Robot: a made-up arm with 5 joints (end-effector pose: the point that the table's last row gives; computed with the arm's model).
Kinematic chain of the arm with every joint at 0, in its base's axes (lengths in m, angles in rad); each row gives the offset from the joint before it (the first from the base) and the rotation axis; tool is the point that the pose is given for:
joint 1: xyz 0 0 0.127 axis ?
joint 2: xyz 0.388 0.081 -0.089 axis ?
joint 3: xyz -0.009 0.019 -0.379 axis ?
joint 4: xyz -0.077 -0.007 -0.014 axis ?
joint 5: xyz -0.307 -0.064 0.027 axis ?
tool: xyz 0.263 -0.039 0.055
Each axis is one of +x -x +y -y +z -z.
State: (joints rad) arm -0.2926 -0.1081 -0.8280 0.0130 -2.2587
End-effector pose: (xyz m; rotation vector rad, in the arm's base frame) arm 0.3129 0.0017 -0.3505 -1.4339 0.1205 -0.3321
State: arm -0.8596 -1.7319 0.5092 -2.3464 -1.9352
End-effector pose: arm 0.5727 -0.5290 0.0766 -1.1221 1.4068 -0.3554
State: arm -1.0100 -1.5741 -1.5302 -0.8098 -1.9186
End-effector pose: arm 0.4534 -0.6260 -0.0446 -1.5828 -0.9357 -0.3647
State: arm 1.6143 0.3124 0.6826 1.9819 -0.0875
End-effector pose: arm 0.0315 0.1329 -0.2798 1.0961 -1.6768 1.7615
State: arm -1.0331 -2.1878 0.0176 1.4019 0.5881
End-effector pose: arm 0.3891 -0.7205 0.1669 1.6010 2.3724 -1.0593
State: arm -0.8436 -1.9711 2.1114 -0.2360 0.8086
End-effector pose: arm 0.6071 -0.3838 0.0354 -1.3622 -1.4097 -1.9821
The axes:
joint 1: +z
joint 2: +y
joint 3: -x
joint 4: -y
joint 5: +x

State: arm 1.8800 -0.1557 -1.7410 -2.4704 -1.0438
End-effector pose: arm -0.2932 0.3843 -0.3685 0.2162 -0.2740 -1.9078
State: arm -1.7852 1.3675 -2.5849 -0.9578 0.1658
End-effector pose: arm 0.1856 0.0709 -0.0132 -2.2349 1.6964 0.4580
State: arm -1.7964 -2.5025 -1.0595 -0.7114 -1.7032
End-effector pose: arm -0.1075 -0.6606 0.2785 -2.7110 -0.5583 -1.1258
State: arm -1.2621 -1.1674 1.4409 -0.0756 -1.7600
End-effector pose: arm 0.3403 -0.5981 -0.2204 1.6978 -1.3948 1.1482
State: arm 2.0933 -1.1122 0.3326 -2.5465 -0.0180
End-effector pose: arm -0.3521 0.6552 -0.1411 -1.3137 0.8587 1.3670
